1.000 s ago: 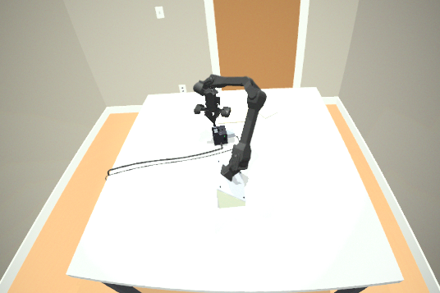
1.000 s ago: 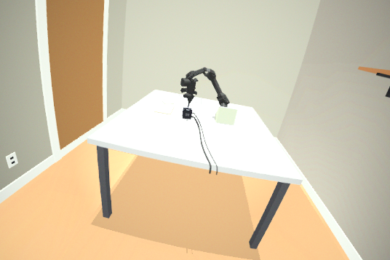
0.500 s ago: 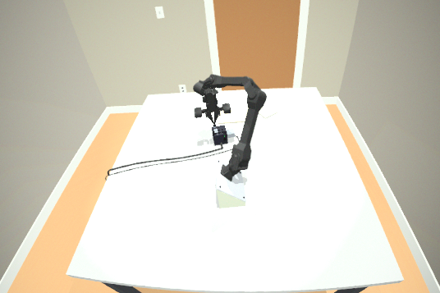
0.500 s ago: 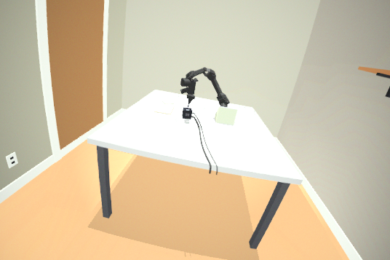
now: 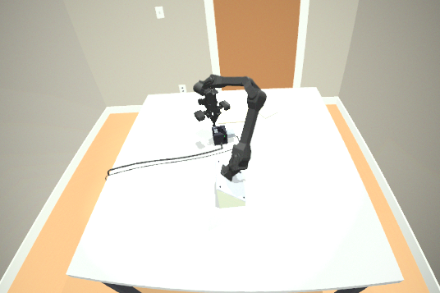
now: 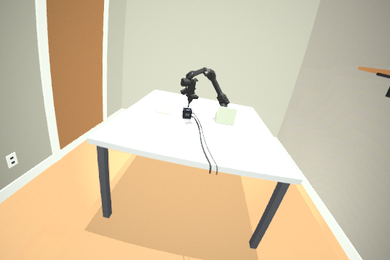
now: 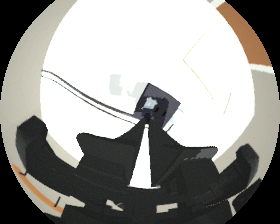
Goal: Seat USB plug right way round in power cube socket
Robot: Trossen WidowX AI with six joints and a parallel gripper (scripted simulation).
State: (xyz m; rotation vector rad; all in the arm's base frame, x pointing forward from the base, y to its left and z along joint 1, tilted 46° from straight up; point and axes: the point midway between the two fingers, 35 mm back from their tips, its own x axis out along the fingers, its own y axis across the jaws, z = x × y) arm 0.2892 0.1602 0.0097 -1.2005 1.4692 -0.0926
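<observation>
Now: the dark USB plug 20 mm below my gripper tip.
</observation>
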